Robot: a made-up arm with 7 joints.
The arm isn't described. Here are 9 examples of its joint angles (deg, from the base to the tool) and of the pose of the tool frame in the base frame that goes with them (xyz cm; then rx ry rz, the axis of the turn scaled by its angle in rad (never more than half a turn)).
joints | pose
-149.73 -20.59 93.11 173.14 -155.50 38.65 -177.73 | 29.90 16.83 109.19 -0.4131 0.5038 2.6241
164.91 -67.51 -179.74 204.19 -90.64 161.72 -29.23 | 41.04 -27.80 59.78 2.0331 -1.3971 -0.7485
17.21 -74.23 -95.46 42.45 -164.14 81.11 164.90 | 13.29 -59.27 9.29 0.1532 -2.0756 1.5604
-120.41 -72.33 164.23 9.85 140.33 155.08 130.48 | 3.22 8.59 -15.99 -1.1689 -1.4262 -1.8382
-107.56 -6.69 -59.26 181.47 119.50 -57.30 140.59 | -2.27 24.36 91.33 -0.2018 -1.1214 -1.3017
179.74 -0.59 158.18 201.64 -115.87 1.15 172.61 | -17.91 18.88 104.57 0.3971 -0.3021 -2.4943
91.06 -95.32 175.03 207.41 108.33 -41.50 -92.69 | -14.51 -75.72 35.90 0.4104 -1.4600 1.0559
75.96 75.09 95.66 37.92 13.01 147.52 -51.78 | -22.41 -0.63 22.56 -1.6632 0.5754 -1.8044
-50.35 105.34 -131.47 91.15 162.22 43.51 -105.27 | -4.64 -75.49 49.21 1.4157 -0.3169 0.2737
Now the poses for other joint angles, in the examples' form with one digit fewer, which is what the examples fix.
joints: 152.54 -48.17 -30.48 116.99 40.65 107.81 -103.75
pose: 12.1 12.0 90.5 1.201 -1.487 -0.844
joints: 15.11 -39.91 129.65 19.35 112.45 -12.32 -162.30
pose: 1.1 31.1 -3.9 -0.415 2.426 0.528
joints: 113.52 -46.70 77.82 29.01 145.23 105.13 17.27
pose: -49.3 -17.9 15.9 1.035 1.556 -2.030
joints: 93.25 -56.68 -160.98 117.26 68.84 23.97 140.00
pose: 19.0 -88.8 12.2 1.547 1.306 0.194
